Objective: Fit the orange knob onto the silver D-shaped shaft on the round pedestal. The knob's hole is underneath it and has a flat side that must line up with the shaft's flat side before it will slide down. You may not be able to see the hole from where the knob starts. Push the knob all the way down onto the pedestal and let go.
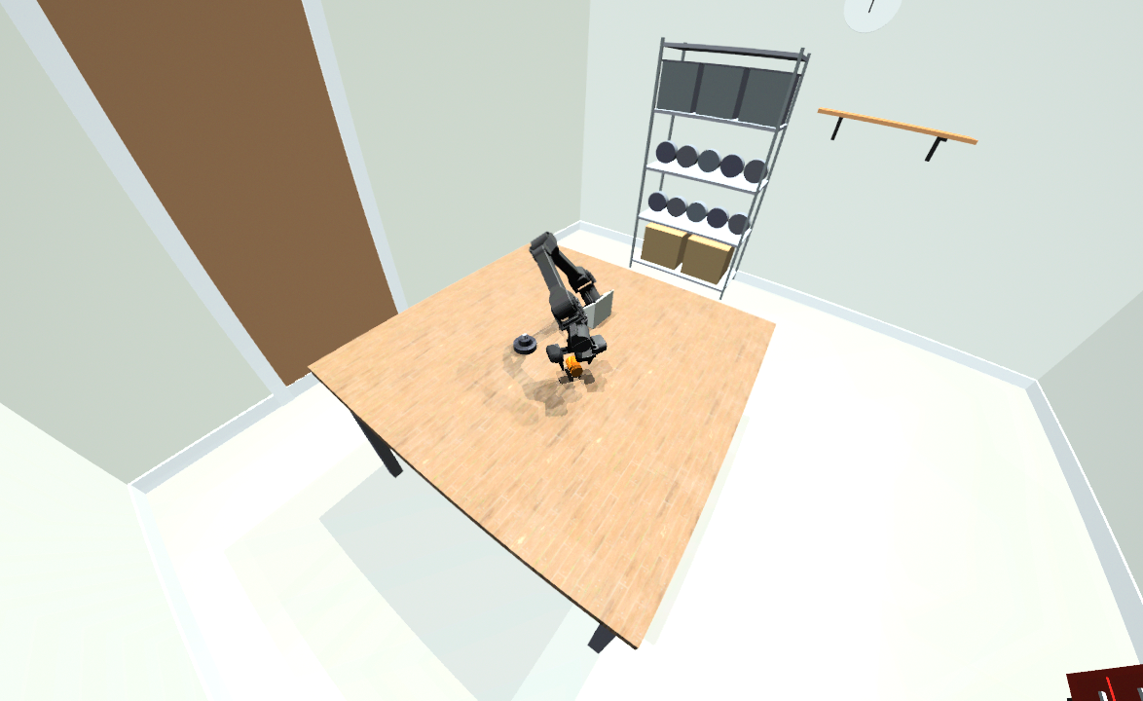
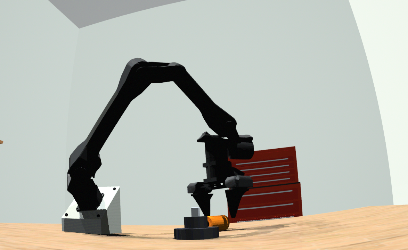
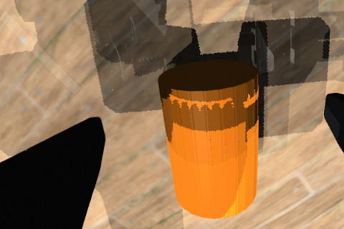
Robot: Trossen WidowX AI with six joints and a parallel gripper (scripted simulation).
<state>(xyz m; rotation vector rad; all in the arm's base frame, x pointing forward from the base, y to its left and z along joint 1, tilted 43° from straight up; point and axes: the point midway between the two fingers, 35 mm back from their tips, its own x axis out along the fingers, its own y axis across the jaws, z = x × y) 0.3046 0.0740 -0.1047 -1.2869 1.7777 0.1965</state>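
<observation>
Now: the orange knob 10 mm below my gripper tip. The rest, counted from my gripper tip: dark round pedestal (220 mm to the right).
</observation>
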